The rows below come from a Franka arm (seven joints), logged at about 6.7 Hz.
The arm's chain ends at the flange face. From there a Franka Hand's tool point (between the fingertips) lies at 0.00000 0.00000 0.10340 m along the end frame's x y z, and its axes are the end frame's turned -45 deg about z.
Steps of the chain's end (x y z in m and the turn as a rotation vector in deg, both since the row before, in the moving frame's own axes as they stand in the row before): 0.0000 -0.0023 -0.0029 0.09 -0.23 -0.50; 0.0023 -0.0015 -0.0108 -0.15 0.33 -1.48; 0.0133 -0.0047 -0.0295 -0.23 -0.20 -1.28; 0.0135 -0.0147 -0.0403 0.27 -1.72 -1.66
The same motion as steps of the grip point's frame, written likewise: 0.0014 -0.0020 -0.0029 0.23 -0.10 -0.50; 0.0029 0.0012 -0.0108 -0.34 0.13 -1.48; 0.0122 0.0061 -0.0295 -0.02 -0.30 -1.28; 0.0181 -0.0034 -0.0403 1.41 -1.03 -1.66
